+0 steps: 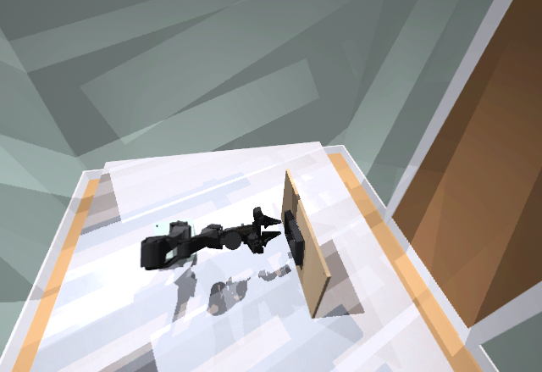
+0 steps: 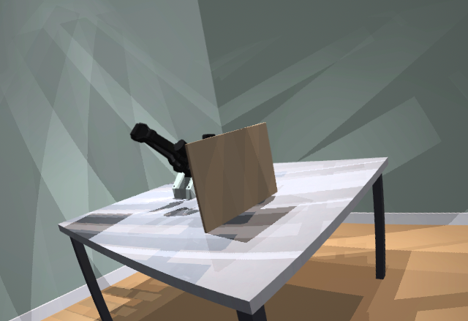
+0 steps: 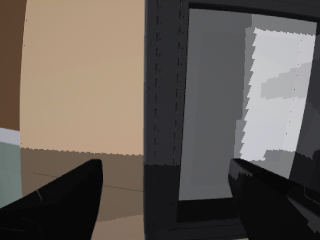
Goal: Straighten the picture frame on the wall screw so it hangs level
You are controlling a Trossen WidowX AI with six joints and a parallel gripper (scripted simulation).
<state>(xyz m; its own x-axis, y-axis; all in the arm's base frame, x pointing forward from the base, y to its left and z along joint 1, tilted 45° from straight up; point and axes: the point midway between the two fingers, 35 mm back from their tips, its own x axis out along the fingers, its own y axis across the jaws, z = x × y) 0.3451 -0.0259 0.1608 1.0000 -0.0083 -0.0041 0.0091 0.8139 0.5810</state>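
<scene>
My gripper tip is 5 cm short of the dark picture frame, 5 cm above it and 1 cm to the left of it. Round my gripper tip: brown wall board: 6 cm below, 6 cm ahead, 2 cm to the right.
</scene>
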